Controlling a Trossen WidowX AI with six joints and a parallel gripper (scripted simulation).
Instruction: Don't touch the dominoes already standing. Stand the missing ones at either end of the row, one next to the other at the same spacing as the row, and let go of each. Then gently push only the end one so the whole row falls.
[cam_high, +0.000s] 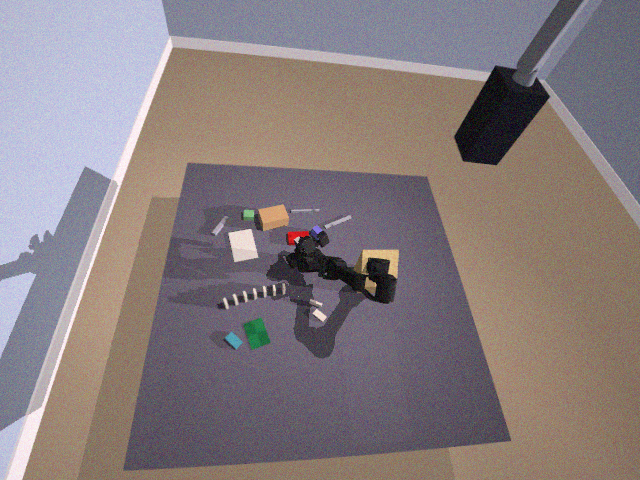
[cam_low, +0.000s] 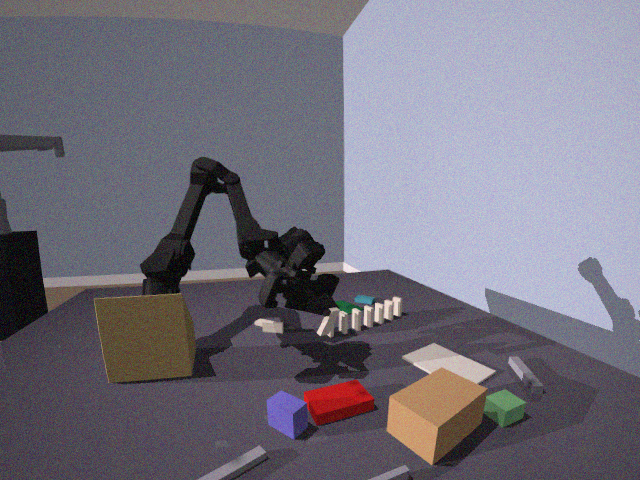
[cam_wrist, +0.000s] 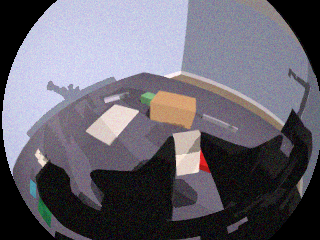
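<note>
The red block is 120 mm below my gripper tip, 80 mm to the right of it and 20 mm behind it. The rest, counted from my gripper tip: orange box 170 mm to the right, 100 mm below, 100 mm ahead; white sheet 230 mm ahead, 120 mm below, 30 mm to the right; purple cube 110 mm to the right, 110 mm below, 100 mm behind.
</note>
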